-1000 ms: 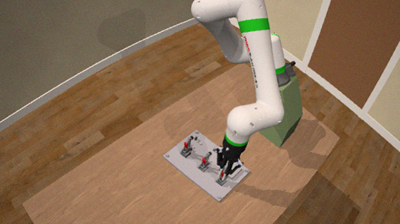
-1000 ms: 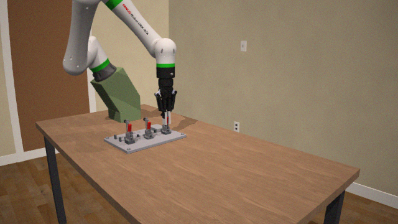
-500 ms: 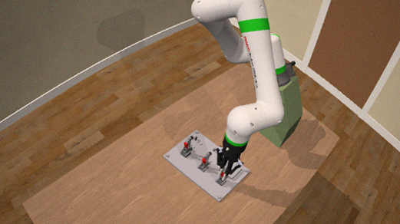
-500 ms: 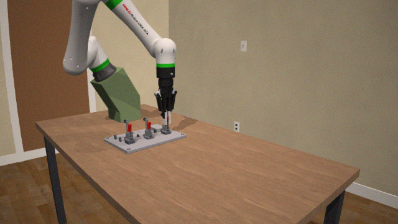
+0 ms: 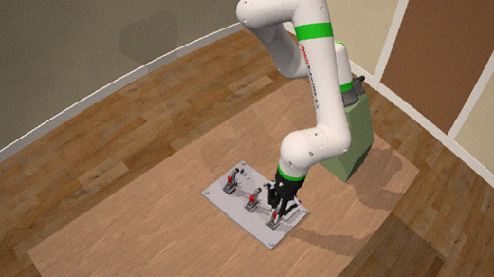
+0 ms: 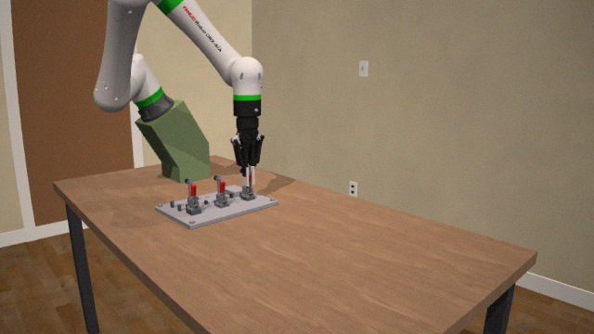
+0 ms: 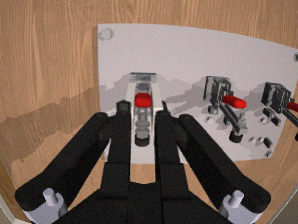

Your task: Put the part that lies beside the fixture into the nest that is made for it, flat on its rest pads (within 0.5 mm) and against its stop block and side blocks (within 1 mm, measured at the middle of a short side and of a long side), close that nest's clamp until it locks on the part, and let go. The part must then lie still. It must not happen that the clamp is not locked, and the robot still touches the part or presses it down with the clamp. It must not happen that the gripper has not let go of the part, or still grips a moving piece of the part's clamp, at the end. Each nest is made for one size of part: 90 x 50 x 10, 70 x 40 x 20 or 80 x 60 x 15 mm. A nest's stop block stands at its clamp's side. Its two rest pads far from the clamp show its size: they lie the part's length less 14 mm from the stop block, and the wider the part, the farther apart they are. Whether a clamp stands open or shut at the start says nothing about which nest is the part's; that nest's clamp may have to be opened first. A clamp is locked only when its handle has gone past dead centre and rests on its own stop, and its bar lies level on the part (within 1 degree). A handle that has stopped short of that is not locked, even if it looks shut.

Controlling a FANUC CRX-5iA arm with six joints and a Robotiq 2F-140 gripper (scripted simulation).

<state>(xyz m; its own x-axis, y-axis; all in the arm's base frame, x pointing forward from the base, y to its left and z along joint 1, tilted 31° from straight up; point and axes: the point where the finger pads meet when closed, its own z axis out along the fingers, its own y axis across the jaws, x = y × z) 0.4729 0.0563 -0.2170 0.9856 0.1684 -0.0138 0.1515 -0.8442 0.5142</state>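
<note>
The toggle clamp lies 40 mm below my hand and 10 mm behind it. Also, from my hand: grey fixture plate: 110 mm to the right, 90 mm below, 20 mm behind; then light grey part: 80 mm behind, 70 mm below, 10 mm to the right.
</note>
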